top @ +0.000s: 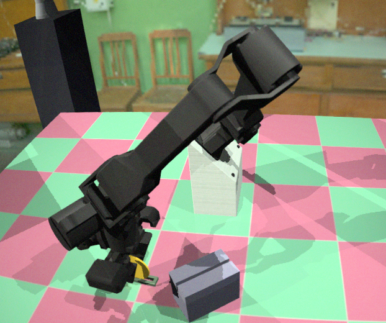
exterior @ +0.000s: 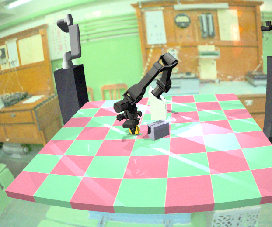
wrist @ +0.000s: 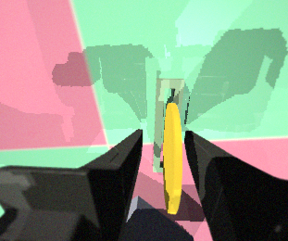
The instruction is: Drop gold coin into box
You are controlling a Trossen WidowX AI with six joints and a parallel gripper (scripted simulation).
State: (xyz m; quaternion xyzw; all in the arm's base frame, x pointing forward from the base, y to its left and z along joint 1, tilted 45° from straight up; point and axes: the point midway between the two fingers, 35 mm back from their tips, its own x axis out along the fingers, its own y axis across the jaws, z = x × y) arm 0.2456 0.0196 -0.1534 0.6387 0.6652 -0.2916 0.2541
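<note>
My gripper tip is 2 cm below the gold coin.
</note>
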